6 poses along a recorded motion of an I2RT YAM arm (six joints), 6.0 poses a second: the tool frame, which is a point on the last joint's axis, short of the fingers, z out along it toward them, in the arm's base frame.
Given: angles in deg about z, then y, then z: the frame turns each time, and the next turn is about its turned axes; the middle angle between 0 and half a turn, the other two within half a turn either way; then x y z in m.
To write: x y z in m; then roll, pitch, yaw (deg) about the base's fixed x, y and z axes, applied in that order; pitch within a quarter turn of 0, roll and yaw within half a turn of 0. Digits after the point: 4 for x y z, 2 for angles.
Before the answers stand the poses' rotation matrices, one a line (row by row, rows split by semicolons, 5 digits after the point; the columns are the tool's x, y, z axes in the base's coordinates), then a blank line. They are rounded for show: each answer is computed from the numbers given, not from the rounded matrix.
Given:
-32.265 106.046 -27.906 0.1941 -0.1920 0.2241
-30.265 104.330 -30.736 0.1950 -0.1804 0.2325
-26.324 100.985 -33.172 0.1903 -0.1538 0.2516
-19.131 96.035 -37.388 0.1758 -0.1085 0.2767
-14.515 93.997 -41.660 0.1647 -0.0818 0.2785
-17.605 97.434 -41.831 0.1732 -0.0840 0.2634
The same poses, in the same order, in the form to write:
-0.45640 0.36237 0.81264; -0.26536 0.81632 -0.51304; -0.84929 -0.44979 -0.27641
-0.44133 0.32395 0.83683; -0.33420 0.80613 -0.48832; -0.83279 -0.49518 -0.24751
-0.38559 0.27773 0.87988; -0.41969 0.79647 -0.43532; -0.82169 -0.53713 -0.19055
-0.27792 0.20008 0.93954; -0.54630 0.77158 -0.32591; -0.79014 -0.60384 -0.10514
-0.21701 0.14239 0.96573; -0.63044 0.73487 -0.25002; -0.74529 -0.66309 -0.06970
-0.29361 0.14311 0.94515; -0.60654 0.73632 -0.29991; -0.73885 -0.66133 -0.12938

0.1941 -0.1920 0.2241 -121.57 58.13 -149.83
0.1950 -0.1804 0.2325 -116.56 56.39 -142.86
0.1903 -0.1538 0.2516 -109.53 55.25 -132.58
0.1758 -0.1085 0.2767 -99.88 52.20 -116.96
0.1647 -0.0818 0.2785 -96.00 48.18 -108.99
0.1732 -0.0840 0.2634 -101.07 47.63 -115.83

